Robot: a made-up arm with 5 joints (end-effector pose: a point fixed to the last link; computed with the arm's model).
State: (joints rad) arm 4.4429 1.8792 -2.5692 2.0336 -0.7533
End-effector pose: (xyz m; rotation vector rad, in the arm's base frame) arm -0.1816 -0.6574 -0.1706 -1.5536 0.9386 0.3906
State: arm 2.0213 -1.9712 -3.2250 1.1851 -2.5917
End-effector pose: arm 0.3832 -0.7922 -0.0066 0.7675 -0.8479 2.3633
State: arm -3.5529 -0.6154 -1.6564 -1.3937 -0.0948
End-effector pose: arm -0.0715 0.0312 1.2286 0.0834 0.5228 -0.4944
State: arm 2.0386 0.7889 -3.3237 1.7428 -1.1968
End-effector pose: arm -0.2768 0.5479 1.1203 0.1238 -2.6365 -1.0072
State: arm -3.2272 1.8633 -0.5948 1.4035 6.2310
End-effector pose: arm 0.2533 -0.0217 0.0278 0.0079 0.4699 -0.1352
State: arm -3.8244 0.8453 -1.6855 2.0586 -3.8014
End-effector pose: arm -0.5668 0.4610 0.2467 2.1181 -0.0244 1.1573
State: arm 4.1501 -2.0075 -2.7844 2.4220 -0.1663
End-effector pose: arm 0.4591 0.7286 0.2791 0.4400 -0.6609 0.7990
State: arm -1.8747 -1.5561 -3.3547 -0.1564 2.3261
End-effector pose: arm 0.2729 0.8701 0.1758 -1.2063 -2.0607 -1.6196
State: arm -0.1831 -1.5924 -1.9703 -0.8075 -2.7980
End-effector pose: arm -0.7765 0.1438 0.8846 -0.3201 -1.1874 0.1398
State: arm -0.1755 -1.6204 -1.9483 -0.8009 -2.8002
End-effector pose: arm -0.7817 0.1386 0.8727 -0.3142 -1.1884 0.1445
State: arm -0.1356 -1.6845 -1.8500 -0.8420 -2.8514
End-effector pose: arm -0.7737 0.1056 0.8601 -0.2612 -1.2081 0.1344
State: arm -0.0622 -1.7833 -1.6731 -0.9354 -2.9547
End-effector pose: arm -0.7438 0.0463 0.8462 -0.1554 -1.2412 0.1080
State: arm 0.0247 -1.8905 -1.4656 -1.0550 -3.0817
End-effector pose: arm -0.6926 -0.0171 0.8314 -0.0223 -1.2696 0.0729
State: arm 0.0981 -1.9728 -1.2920 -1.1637 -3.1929
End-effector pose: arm -0.6377 -0.0628 0.8195 0.0961 -1.2834 0.0402
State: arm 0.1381 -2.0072 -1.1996 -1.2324 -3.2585
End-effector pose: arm -0.6014 -0.0836 0.8162 0.1650 -1.2871 0.0181
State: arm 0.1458 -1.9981 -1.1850 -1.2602 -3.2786
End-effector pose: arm -0.5890 -0.0865 0.8225 0.1835 -1.2887 0.0075
